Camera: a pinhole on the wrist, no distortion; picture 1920 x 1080 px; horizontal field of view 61.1 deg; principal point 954.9 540.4 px. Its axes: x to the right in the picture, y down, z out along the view. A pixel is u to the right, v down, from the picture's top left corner.
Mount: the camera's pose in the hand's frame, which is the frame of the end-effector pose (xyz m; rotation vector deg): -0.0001 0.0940 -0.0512 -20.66 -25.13 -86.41
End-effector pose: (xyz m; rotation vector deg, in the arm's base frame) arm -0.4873 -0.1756 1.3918 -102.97 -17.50 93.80
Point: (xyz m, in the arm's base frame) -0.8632 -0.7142 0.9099
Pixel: outside the picture
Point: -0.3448 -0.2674 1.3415
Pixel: behind the camera
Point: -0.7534 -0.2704 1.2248
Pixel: 966 775
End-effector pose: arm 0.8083 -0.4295 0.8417 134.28 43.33 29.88
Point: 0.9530 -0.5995 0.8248
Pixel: 1343 626
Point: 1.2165 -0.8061 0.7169
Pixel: 1125 777
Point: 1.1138 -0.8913 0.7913
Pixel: 851 426
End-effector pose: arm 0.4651 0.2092 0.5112 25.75 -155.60 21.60
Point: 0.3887 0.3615 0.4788
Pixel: 180 935
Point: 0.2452 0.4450 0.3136
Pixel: 431 936
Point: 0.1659 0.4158 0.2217
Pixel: 725 1018
